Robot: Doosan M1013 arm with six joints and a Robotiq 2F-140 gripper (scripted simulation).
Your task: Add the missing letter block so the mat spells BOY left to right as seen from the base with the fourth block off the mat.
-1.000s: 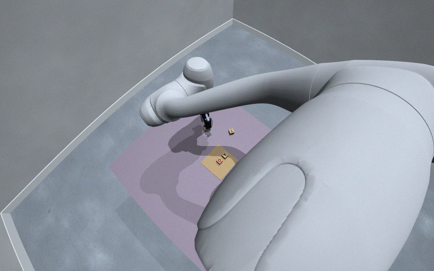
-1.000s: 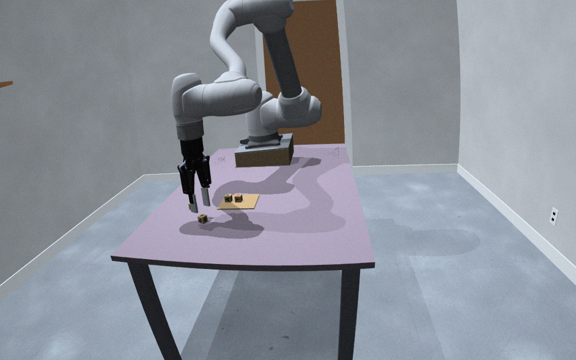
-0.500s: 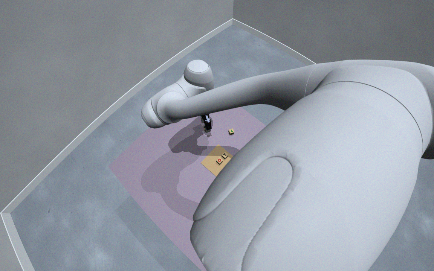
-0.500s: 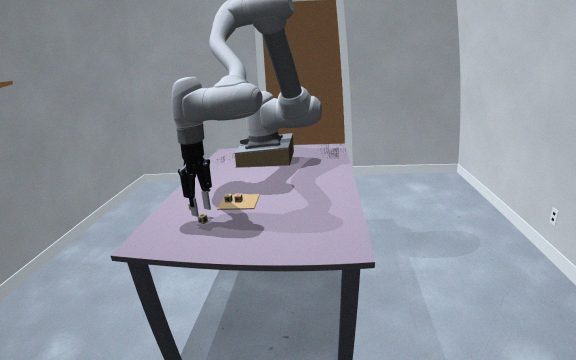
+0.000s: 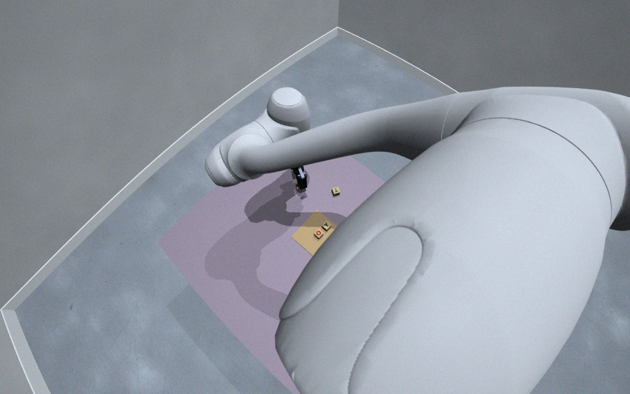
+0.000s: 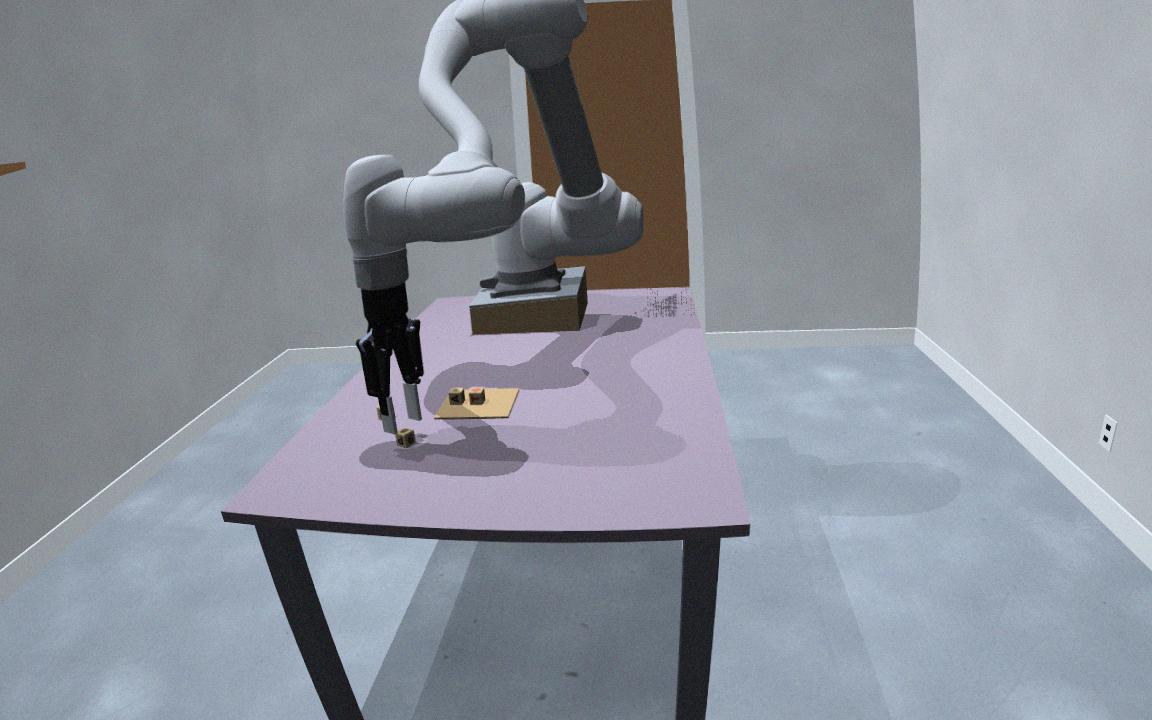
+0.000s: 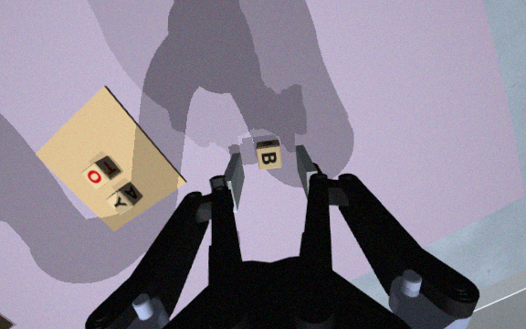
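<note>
The mat lies 180 mm behind my hand, 90 mm to the left of it and 60 mm below it. Round my hand: block (120 mm behind, 80 mm to the right, 50 mm below).
</note>
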